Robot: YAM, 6 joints.
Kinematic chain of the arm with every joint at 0, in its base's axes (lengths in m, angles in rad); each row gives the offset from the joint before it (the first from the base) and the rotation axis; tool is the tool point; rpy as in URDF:
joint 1: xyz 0 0 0.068 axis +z
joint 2: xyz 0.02 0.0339 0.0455 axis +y
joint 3: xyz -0.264 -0.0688 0 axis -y
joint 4: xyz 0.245 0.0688 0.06 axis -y
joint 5: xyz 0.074 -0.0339 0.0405 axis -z
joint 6: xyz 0.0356 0 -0.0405 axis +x
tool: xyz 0 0 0 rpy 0 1.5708 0
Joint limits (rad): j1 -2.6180..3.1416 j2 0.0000..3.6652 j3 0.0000..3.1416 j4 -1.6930..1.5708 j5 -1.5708..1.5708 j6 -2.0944..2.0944
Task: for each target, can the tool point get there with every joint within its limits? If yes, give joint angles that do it. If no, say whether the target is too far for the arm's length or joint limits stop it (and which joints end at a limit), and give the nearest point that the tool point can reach.
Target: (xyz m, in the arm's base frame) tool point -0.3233 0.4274 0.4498
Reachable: yes | joints 2.2593 2.4792 2.7017 0.4223 0.6643 0.1851
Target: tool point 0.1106 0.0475 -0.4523
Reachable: no: joint limits stop it (at a limit: joint 2) | nearest point 0.1342 0.0576 -0.3655 | short by 0.091 m
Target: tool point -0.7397 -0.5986 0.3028
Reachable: no: too far | nearest point -0.4923 -0.3984 0.2381 | short by 0.325 m
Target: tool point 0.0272 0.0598 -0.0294
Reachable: yes | joints 1.5208 2.8056 0.5520 -0.8678 0.7475 0.3392
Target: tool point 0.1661 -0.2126 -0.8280
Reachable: no: too far | nearest point 0.1589 -0.2034 -0.3802 | short by 0.448 m
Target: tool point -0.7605 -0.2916 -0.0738
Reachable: no: too far | nearest point -0.5494 -0.2963 -0.0307 | short by 0.216 m
